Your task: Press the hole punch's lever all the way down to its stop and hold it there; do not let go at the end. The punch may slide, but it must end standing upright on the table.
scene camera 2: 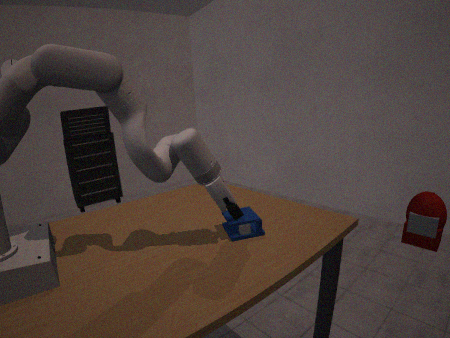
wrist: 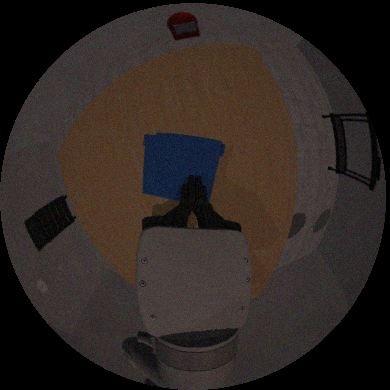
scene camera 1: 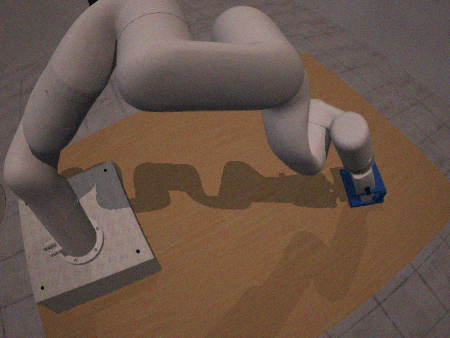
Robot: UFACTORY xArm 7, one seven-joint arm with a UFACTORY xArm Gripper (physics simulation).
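Seen in the pictures: gripper, fingertip midpoint: [scene camera 2: 238, 216] [wrist: 192, 182]; arm's base, link origin: [scene camera 1: 79, 240].
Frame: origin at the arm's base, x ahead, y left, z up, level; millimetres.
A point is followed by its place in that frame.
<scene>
The blue hole punch [scene camera 1: 380, 190] {x 673, y -308, z -35 mm} [scene camera 2: 257, 223] {x 673, y -317, z -46 mm} [wrist: 175, 167] {x 678, y -248, z -35 mm} stands upright on the table, near its far right part in the first scene view. Its broad blue lever lies over the base and looks about level in the second scene view; whether it is at its stop cannot be told. My gripper [scene camera 2: 237, 215] {x 651, y -265, z -28 mm} [wrist: 192, 182] {x 651, y -265, z -28 mm} is shut and empty, tilted, with its dark fingertips on or just over the lever near one edge. In the first scene view, the wrist and gripper body cover part of the punch. Contact between fingertips and lever is too dark to tell.
The wooden table [scene camera 1: 200, 230] {x 268, y -87, z -91 mm} [scene camera 2: 165, 210] {x 621, y 121, z -91 mm} [wrist: 220, 75] {x 835, y -389, z -91 mm} carries my arm's base plate [scene camera 1: 120, 255] {x 73, y -82, z -8 mm} [scene camera 2: 30, 275] {x 79, y -117, z -37 mm}. A table corner lies beyond the punch. A dark slatted cabinet [scene camera 2: 92, 160] [wrist: 50, 223] and a red object [scene camera 2: 425, 212] [wrist: 183, 25] are off the table.
</scene>
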